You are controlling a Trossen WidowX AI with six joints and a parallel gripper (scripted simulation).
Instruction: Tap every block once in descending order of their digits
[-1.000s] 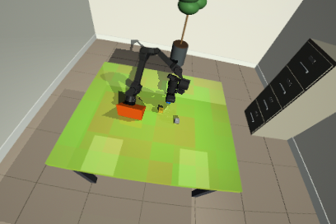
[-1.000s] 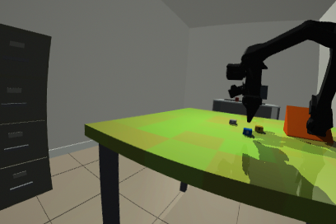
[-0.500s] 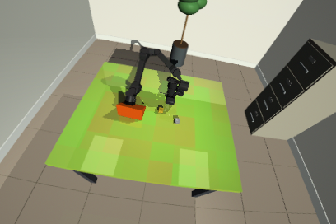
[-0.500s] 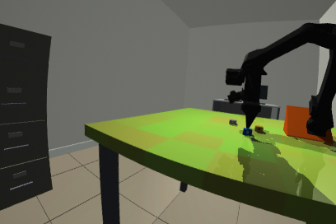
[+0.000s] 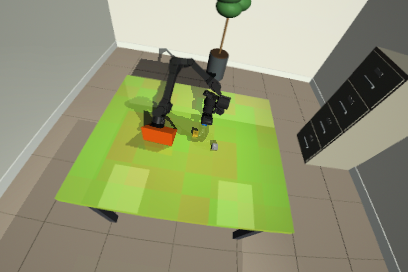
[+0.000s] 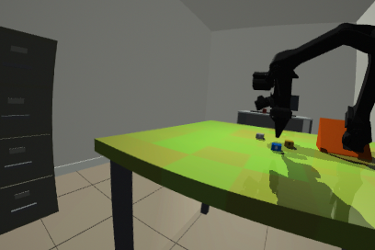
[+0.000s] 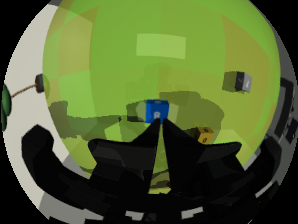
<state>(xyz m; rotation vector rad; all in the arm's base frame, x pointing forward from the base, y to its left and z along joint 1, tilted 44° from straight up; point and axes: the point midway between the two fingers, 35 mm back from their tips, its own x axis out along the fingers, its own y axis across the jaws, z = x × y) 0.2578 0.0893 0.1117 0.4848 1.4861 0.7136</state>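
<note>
The blue block is 30 mm below my gripper tip. The rest, counted from my gripper tip: yellow block 100 mm to the right, 40 mm behind, 30 mm below; then grey block 150 mm to the right, 90 mm ahead, 30 mm below.
</note>
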